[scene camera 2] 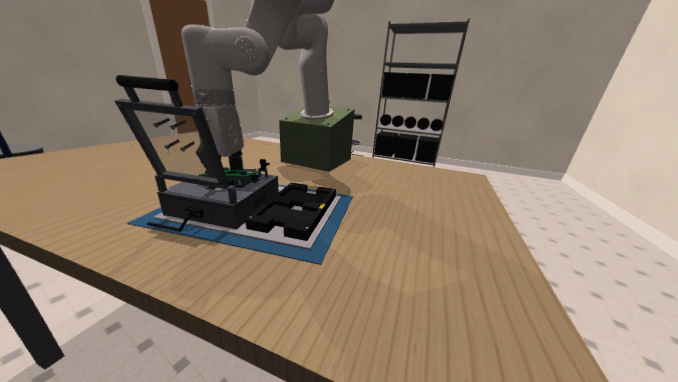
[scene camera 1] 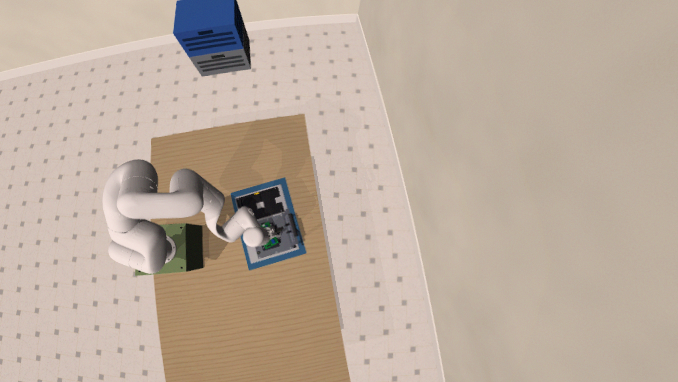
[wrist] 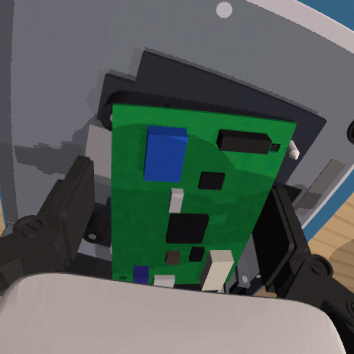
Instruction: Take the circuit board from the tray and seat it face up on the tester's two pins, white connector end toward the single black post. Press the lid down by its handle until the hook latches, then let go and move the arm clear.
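Pixels of known places: gripper, fingertip midpoint: [scene camera 2: 227, 177] [wrist: 178, 194]; arm's base, origin of the base link: [scene camera 2: 317, 114].
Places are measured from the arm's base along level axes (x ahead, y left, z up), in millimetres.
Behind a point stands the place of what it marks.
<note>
The green circuit board [scene camera 1: 271, 244] @[z -103, x 466, y -67 mm] [scene camera 2: 239, 173] @[z -98, x 456, y 5 mm] [wrist: 137, 210] @[z -98, x 478, y -21 mm] lies face up over the grey tester [scene camera 1: 281, 246] @[z -122, x 508, y -85 mm] [scene camera 2: 200, 202] @[z -128, x 562, y -4 mm] [wrist: 55, 47] @[z -122, x 536, y -69 mm], skewed to the dark recess in the wrist view. Its cream-white connector [wrist: 217, 270] @[z -95, x 425, y 2 mm] is at the lower end there. A white pin [wrist: 294, 150] @[z -105, x 430, y -74 mm] shows beside its upper right corner. The pin seating is hidden. My gripper [scene camera 2: 223, 163] [wrist: 178, 194] @[z -112, x 461, y -25 mm] is open, low over the board, one finger beyond each long side, holding nothing. The lid [scene camera 2: 142, 139] @[z -8, x 590, y -76 mm] stands raised with its black handle [scene camera 2: 147, 83] @[z 86, x 609, y -4 mm] on top. The black tray [scene camera 2: 295, 215] @[z -164, x 473, y 159 mm] holds no board.
A blue mat [scene camera 1: 242, 191] @[z -180, x 346, y 234 mm] [scene camera 2: 322, 253] @[z -180, x 552, y 257 mm] lies under the tester and tray on the wooden table [scene camera 1: 240, 325] @[z -182, x 224, y -424 mm] [scene camera 2: 425, 240] @[z -182, x 425, y 436 mm]. A black upright latch part [scene camera 2: 263, 166] @[z -94, x 394, y 27 mm] stands at the tester's edge near the gripper. The green robot base [scene camera 2: 315, 140] @[z -76, x 104, y 41 mm] is behind.
</note>
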